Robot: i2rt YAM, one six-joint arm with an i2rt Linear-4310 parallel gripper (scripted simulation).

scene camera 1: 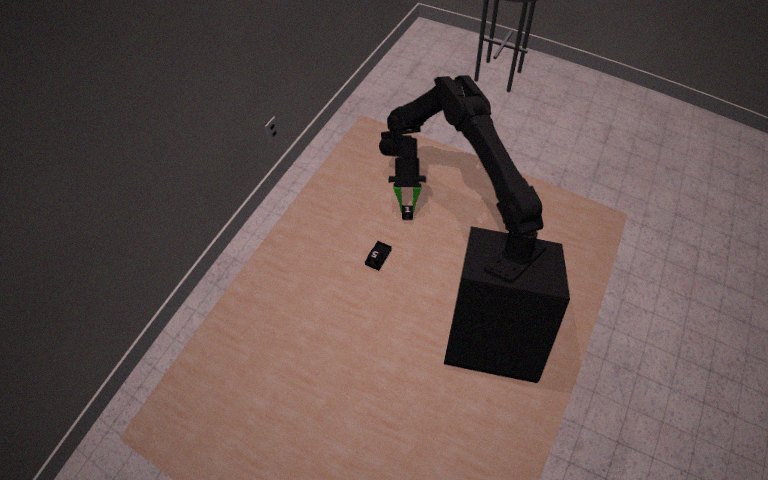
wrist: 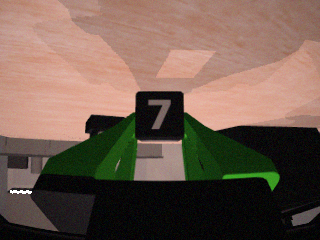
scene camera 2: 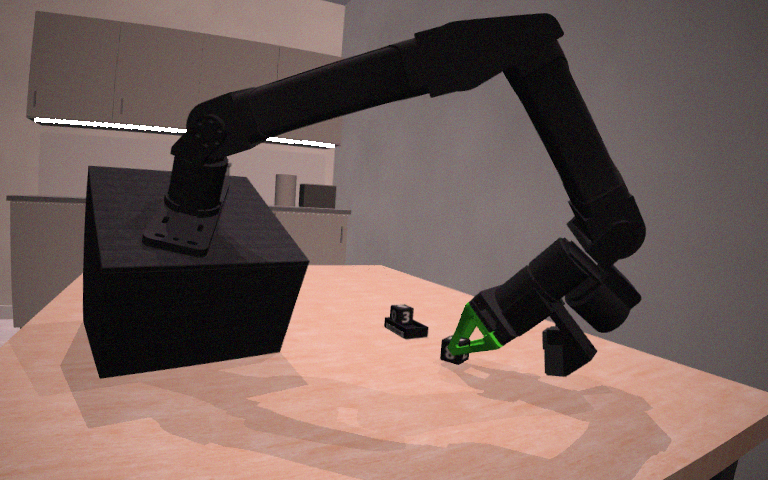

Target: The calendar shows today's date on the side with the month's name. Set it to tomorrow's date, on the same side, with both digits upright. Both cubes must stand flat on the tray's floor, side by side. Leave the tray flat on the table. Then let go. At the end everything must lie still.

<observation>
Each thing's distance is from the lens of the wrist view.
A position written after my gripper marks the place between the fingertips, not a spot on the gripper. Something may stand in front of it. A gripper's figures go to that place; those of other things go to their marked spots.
my gripper (wrist: 159, 120): 13 cm
black cube (wrist: 159, 114): 12 cm
</observation>
